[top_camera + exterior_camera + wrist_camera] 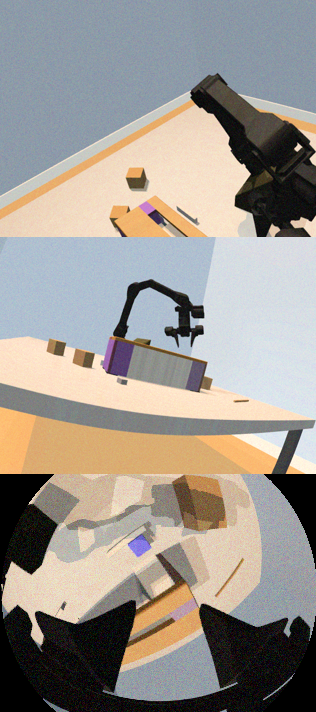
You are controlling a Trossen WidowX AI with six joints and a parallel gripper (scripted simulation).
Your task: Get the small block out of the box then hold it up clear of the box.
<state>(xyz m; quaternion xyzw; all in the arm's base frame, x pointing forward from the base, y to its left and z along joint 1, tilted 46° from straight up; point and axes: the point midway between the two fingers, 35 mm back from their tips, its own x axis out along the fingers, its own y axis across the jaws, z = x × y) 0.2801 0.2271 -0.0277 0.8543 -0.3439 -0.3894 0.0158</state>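
Right now my gripper tip is 16 cm above the blue block, 2 cm past it and 1 cm to the right of it. From my gripper tip the other things lie so: grey piece 35 cm to the right, 29 cm ahead, 17 cm below; box 17 cm to the right, 11 cm below, 5 cm ahead; brown strip 27 cm ahead, 20 cm to the left, 17 cm below.
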